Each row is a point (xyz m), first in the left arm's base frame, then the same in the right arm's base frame.
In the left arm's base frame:
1: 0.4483 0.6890 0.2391
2: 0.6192 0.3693 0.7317
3: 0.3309 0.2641 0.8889
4: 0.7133 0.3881 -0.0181
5: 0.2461 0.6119 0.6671
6: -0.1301 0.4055 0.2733
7: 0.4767 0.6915 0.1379
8: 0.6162 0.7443 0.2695
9: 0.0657 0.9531 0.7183
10: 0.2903 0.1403 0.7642
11: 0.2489 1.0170 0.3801
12: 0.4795 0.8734 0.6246
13: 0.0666 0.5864 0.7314
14: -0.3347 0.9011 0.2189
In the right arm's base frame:
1: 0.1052 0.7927 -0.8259
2: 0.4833 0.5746 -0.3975
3: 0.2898 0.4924 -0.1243
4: 0.2788 0.4568 -1.1157
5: 0.0922 0.7906 -0.3465
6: -0.3844 0.5046 -0.5203
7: 0.0920 0.7772 -0.9290
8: 0.2655 0.8573 -0.8739
9: -0.0871 1.1303 -0.2829
10: 0.2167 0.3465 -0.2012
11: -0.0557 1.1355 -0.6715
12: 0.2642 1.0461 -0.5192
13: -0.0451 0.7725 -0.2131
14: -0.6419 0.9757 -0.5672

